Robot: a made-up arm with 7 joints. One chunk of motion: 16 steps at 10 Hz.
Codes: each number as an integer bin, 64 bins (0 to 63) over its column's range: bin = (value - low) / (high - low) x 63, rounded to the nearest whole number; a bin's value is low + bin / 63 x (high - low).
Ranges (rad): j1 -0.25..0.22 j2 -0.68..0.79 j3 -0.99..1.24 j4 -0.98..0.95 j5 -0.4..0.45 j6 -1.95..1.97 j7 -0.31..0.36
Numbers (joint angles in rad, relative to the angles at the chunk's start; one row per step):
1: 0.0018 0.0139 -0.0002 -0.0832 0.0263 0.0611 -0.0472
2: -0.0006 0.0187 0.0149 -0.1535 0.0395 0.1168 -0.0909
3: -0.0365 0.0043 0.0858 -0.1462 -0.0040 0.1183 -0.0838
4: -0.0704 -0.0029 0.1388 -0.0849 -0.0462 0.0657 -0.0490
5: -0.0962 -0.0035 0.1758 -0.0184 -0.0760 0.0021 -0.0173
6: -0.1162 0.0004 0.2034 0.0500 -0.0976 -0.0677 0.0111
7: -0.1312 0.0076 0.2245 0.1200 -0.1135 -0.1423 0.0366
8: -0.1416 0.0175 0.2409 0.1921 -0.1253 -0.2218 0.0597
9: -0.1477 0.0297 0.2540 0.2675 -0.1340 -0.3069 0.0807
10: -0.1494 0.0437 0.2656 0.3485 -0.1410 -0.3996 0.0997
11: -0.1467 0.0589 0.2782 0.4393 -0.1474 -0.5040 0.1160
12: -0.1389 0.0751 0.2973 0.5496 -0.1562 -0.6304 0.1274
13: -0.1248 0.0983 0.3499 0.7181 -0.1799 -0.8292 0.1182
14: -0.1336 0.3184 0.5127 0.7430 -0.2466 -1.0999 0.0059
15: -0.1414 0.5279 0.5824 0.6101 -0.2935 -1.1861 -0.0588
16: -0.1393 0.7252 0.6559 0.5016 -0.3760 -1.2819 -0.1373
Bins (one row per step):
1: 34 30 28 29 32 32 25
2: 33 30 28 27 33 33 21
3: 29 29 30 27 29 33 21
4: 24 29 32 29 26 32 25
5: 21 29 33 31 24 31 28
6: 18 29 34 34 22 30 30
7: 16 29 34 36 21 29 33
8: 15 30 35 38 20 28 35
9: 14 30 35 41 20 26 37
10: 13 31 35 43 19 25 39
11: 14 32 36 46 19 23 40
12: 15 32 36 50 18 21 41
13: 17 33 38 55 16 18 40
14: 16 43 42 56 11 14 30
15: 15 52 44 52 8 12 24
16: 15 60 46 48 2 11 16

